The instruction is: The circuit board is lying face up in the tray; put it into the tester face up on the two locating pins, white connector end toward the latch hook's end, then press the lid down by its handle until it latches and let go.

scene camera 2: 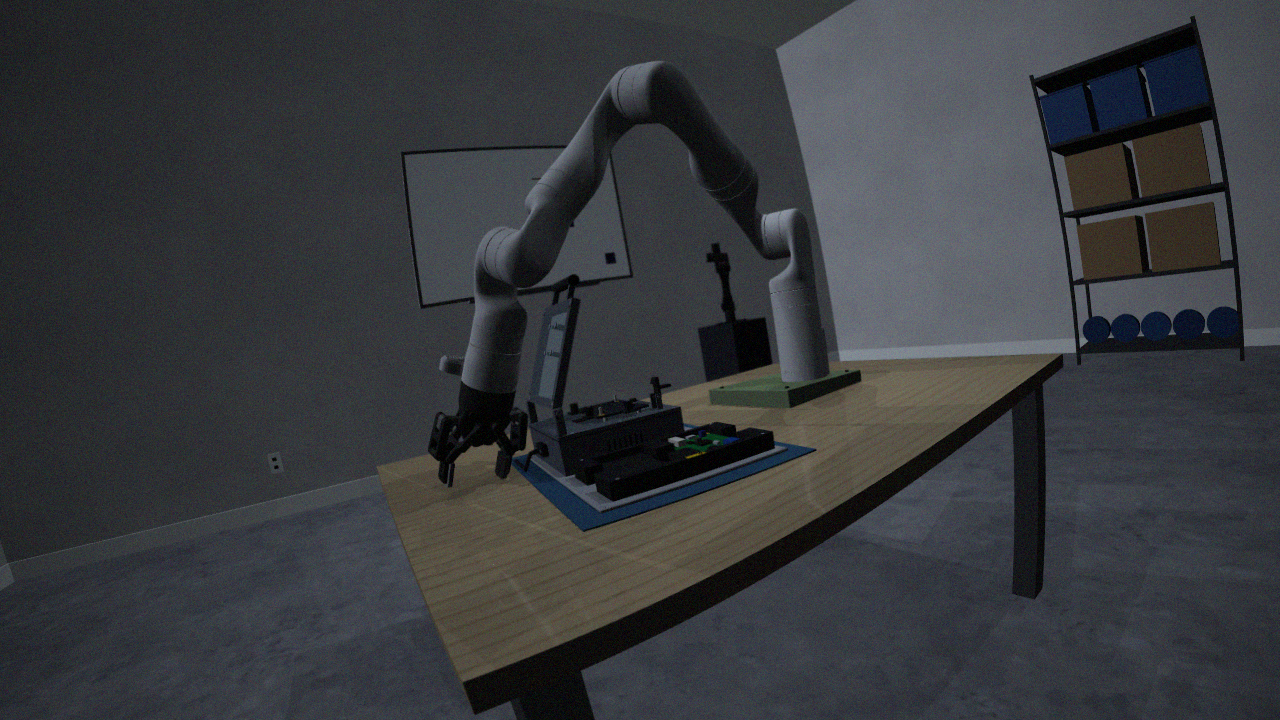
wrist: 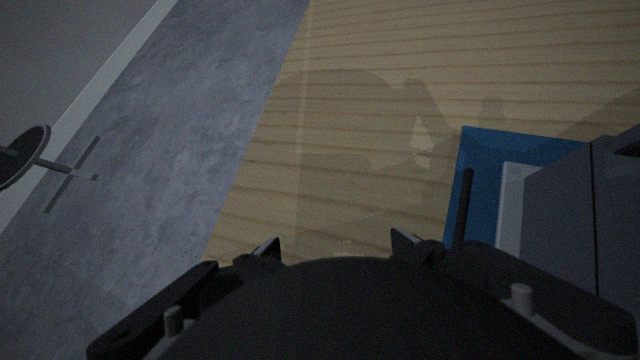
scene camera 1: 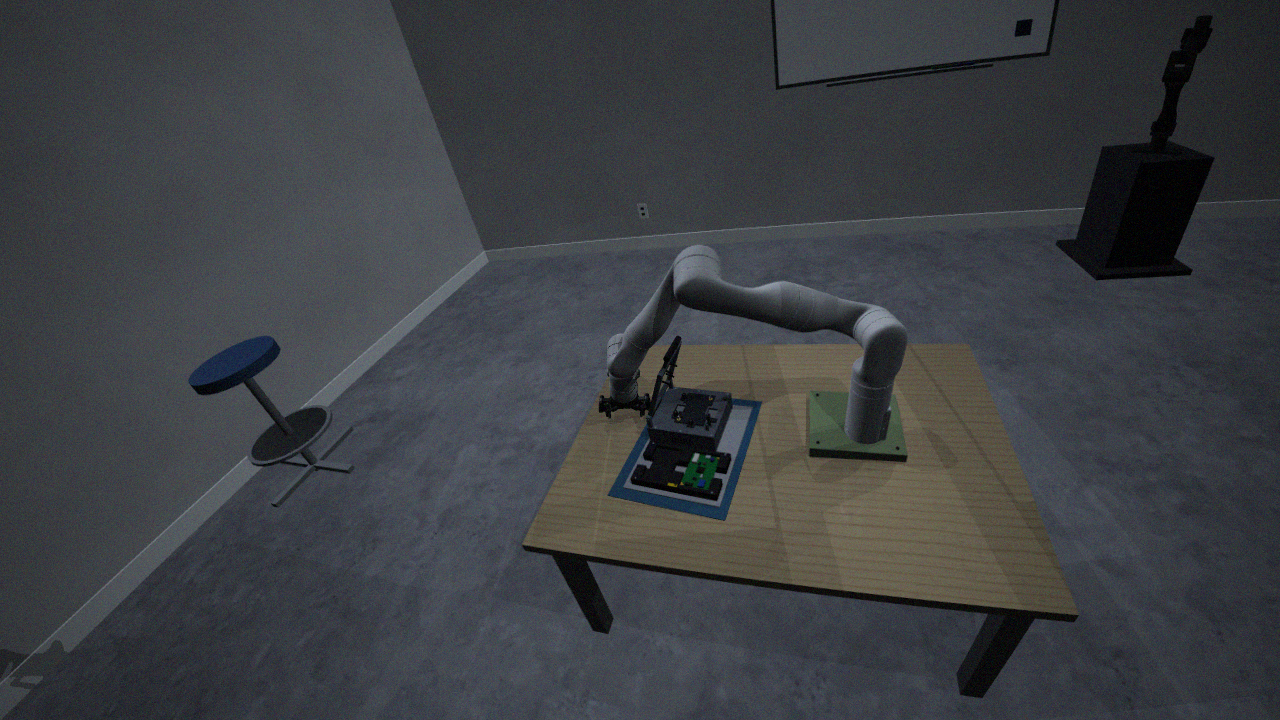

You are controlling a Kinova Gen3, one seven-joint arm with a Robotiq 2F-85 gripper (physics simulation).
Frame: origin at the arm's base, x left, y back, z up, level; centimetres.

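Seen in the pictures: gripper, fingertip midpoint: (scene camera 2: 474, 480) (wrist: 335, 245) (scene camera 1: 625, 415); arm's base, link origin: (scene camera 2: 804, 378) (scene camera 1: 864, 430).
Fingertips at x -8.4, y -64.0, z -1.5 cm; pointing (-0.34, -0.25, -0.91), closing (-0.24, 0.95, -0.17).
Observation:
Pixels of each thing's top centre, then the offset from my fingertips to it. "pt": a spot on its surface instead. Level surfaces: height alone.
- green circuit board, top centre: (scene camera 2: 704, 438) (scene camera 1: 699, 469) dx +21.7, dy +24.5, dz +1.7 cm
- black tray, surface spot: (scene camera 2: 626, 481) pt dx +25.5, dy +9.4, dz +1.3 cm
- dark grey tester, surface spot: (scene camera 2: 617, 436) (scene camera 1: 676, 437) pt dx +12.0, dy +17.5, dz +3.1 cm
- handle, top centre: (scene camera 2: 563, 279) (scene camera 1: 672, 345) dx +3.3, dy +18.6, dz +25.9 cm
- upright black hook, top centre: (scene camera 2: 658, 375) dx +10.8, dy +27.0, dz +9.7 cm
- thin black rod, surface spot: (wrist: 465, 205) (scene camera 2: 519, 462) pt dx -4.3, dy +9.0, dz -0.3 cm
- blue-edged mat, surface height: dz -0.9 cm
- wooden table, surface height: dz -1.1 cm
The green circuit board (scene camera 1: 699, 470) (scene camera 2: 707, 440) lies face up in the black tray (scene camera 1: 657, 474) (scene camera 2: 626, 481), with its white connector (scene camera 1: 694, 457) (scene camera 2: 677, 441) showing. The dark grey tester (scene camera 1: 684, 436) (scene camera 2: 617, 436) stands behind the tray; its side also shows in the wrist view (wrist: 555, 220). Its lid (scene camera 1: 664, 376) (scene camera 2: 553, 353) stands open, nearly upright, with the handle (scene camera 2: 566, 283) at its top. An upright black hook (scene camera 2: 657, 389) is at the tester's other end. My gripper (scene camera 1: 623, 413) (scene camera 2: 475, 476) (wrist: 335, 245) is open and empty, pointing down, low beside the tester's lid-hinge end.
A thin black rod (scene camera 2: 535, 458) (wrist: 465, 205) sticks out at the tester's hinge end, close to my gripper. Tester and tray stand on a blue-edged mat (scene camera 1: 671, 505) (scene camera 2: 586, 517) on the wooden table (scene camera 1: 850, 537) (scene camera 2: 537, 582). My arm's green base plate (scene camera 1: 827, 429) is across the table.

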